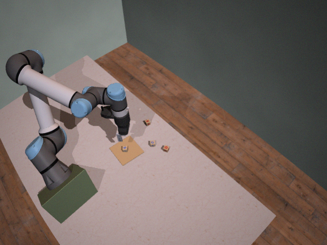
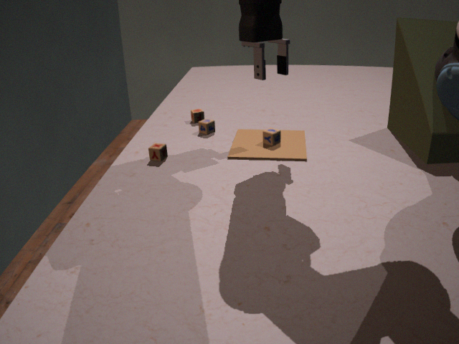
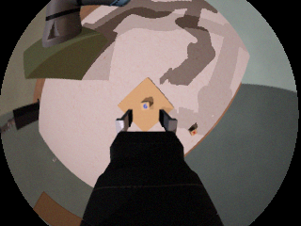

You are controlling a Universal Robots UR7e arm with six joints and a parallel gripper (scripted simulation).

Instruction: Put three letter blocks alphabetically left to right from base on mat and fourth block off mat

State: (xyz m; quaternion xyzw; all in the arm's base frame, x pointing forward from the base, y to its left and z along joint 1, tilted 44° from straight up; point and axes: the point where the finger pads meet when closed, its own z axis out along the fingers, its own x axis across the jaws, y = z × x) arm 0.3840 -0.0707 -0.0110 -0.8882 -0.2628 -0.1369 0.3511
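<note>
The tan mat is 150 mm below my hand.
</note>
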